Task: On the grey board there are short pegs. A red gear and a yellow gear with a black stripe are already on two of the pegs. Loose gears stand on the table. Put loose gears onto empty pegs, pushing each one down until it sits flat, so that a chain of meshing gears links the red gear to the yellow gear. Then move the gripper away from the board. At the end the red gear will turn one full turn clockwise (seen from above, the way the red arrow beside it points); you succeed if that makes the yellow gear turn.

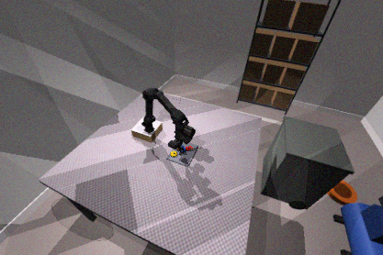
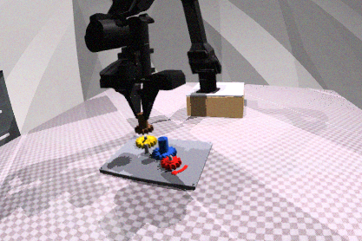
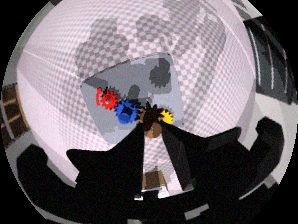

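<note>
My gripper tip is 1 cm above the brown gear. Round my gripper tip: blue gear 1 cm behind, 4 cm to the left, 6 cm below; then yellow gear 3 cm behind, 3 cm to the right, 7 cm below; then grey board 1 cm ahead, 3 cm to the left, 8 cm below.
</note>
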